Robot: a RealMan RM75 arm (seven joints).
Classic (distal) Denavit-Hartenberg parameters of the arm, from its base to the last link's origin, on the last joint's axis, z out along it. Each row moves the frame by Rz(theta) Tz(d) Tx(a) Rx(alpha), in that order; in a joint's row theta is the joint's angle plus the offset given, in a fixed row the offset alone. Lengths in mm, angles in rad.
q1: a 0  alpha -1.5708  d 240.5  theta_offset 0
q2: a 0  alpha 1.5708  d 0  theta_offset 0
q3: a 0  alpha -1.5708  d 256  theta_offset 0
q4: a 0  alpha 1.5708  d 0  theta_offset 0
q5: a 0  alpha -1.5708  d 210  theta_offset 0
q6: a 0  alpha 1.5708  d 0  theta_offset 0
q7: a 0  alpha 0  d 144  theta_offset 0
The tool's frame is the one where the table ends.
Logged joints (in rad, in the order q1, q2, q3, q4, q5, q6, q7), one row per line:
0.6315 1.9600 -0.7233 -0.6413 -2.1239 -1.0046 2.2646
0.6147 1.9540 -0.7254 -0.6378 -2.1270 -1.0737 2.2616
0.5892 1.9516 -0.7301 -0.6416 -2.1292 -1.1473 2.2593
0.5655 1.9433 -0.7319 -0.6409 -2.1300 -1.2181 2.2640
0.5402 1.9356 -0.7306 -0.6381 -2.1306 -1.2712 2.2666
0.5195 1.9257 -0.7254 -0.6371 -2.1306 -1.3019 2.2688
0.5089 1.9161 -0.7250 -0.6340 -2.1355 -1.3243 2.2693
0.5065 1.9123 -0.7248 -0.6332 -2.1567 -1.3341 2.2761
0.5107 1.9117 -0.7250 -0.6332 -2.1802 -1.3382 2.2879
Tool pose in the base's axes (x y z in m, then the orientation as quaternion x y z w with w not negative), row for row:
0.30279 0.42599 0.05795 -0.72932 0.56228 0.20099 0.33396
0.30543 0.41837 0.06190 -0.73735 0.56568 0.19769 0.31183
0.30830 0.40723 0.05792 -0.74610 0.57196 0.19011 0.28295
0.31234 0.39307 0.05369 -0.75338 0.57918 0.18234 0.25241
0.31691 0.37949 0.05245 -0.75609 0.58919 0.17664 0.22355
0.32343 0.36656 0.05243 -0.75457 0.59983 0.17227 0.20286
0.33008 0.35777 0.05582 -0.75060 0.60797 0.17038 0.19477
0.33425 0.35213 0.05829 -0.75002 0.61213 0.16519 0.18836
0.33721 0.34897 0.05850 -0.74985 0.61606 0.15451 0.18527
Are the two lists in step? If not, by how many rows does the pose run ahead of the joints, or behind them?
The pose runs 1 row behind the joints: the pose in row i belongs to the joints in row i - 1.
